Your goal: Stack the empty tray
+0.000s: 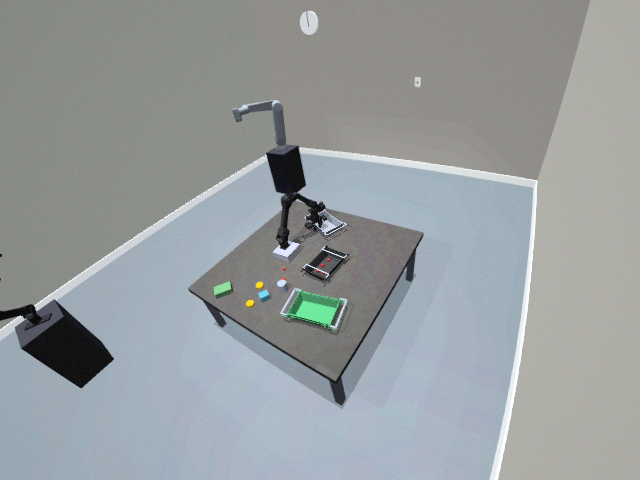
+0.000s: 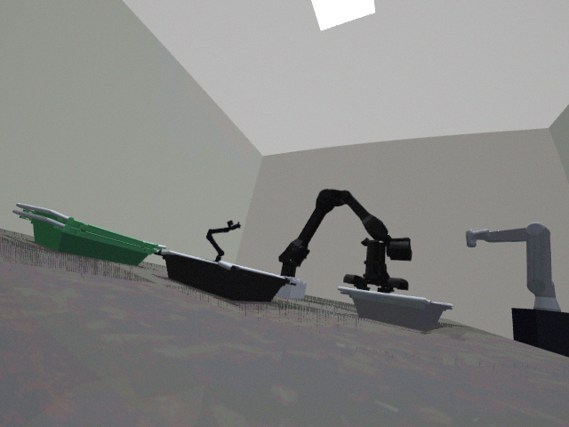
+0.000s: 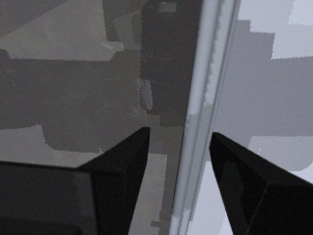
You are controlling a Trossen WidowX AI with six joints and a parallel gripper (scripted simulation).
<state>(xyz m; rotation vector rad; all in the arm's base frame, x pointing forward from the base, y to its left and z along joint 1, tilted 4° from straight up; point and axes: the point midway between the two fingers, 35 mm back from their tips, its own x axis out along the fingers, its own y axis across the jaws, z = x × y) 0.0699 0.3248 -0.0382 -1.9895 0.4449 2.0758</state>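
Right now the grey tray is 3 cm ahead of my gripper tip, 8 cm to the left of it and 3 cm above it. The rest, counted from my gripper tip: red block: 3 cm ahead, 48 cm to the right; then cyan cube: 9 cm ahead, 75 cm to the right, 1 cm above; then grey cylinder: 16 cm ahead, 63 cm to the right, 2 cm above.
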